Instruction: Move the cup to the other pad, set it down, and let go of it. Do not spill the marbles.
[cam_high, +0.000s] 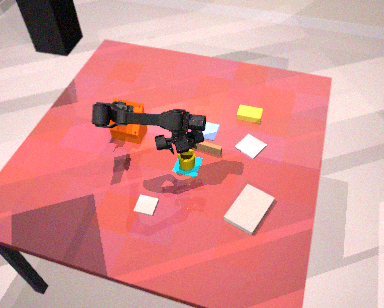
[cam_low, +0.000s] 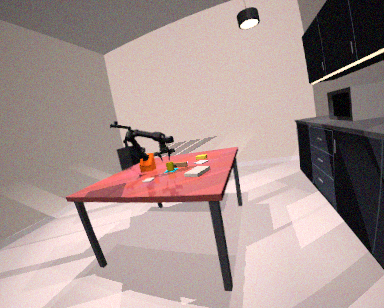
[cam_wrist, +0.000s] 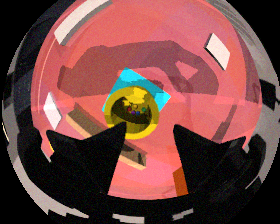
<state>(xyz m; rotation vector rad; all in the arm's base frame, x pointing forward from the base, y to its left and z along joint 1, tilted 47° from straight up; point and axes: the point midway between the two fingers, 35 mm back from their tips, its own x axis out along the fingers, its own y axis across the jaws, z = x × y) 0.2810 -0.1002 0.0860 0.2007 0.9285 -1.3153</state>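
Now: the yellow cup 50 mm below my gripper tip, 20 mm ahead of it and 10 mm to the left of it. Also, from my gripper tip: pale blue pad 230 mm to the left, 100 mm below, 50 mm ahead; then small white tile 220 mm to the right, 80 mm below, 80 mm behind; then wooden bar 120 mm to the left, 80 mm below, 40 mm ahead.
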